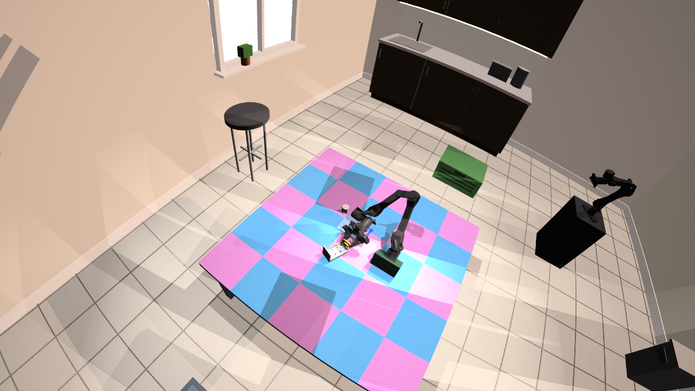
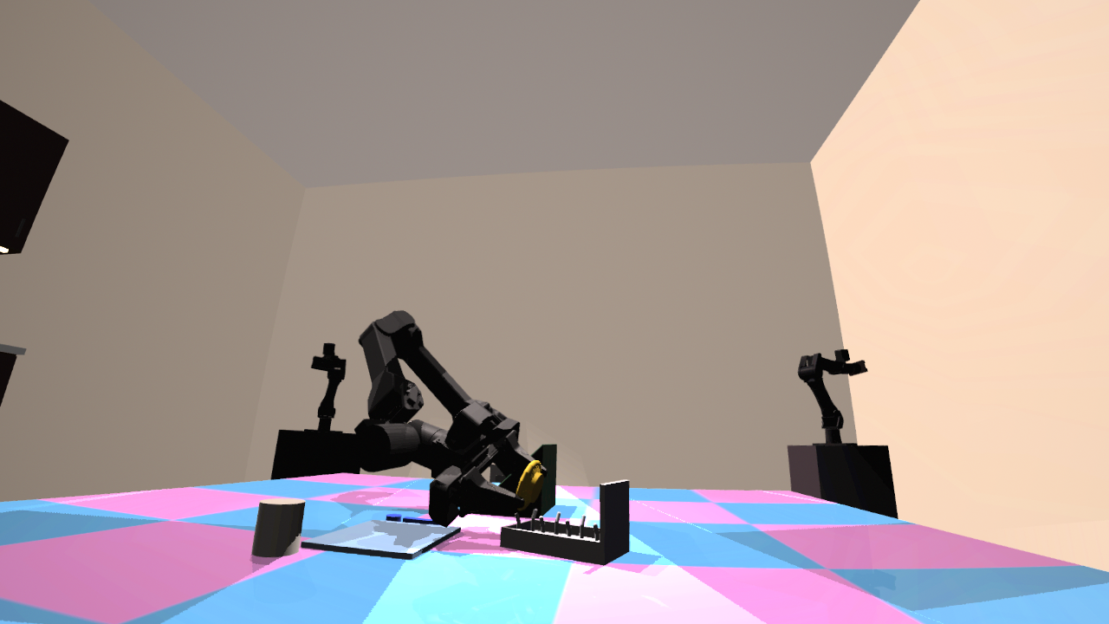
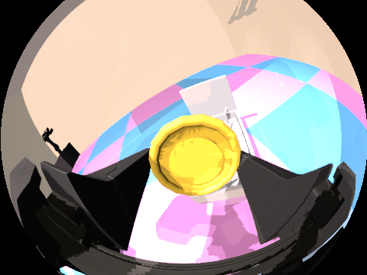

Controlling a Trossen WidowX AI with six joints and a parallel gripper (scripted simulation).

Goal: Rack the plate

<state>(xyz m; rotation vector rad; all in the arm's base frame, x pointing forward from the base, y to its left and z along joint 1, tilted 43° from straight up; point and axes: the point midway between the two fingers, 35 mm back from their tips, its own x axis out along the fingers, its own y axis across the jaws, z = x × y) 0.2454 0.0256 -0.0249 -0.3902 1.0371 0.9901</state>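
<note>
The dish rack lies 40 mm to the left of my gripper tip, 40 mm below it and 30 mm ahead of it. The rest, counted from my gripper tip: yellow plate 10 mm to the right; then flat glassy board 170 mm to the right, 60 mm below, 50 mm ahead; then blue spoon 200 mm to the right, 60 mm below, 60 mm behind.
</note>
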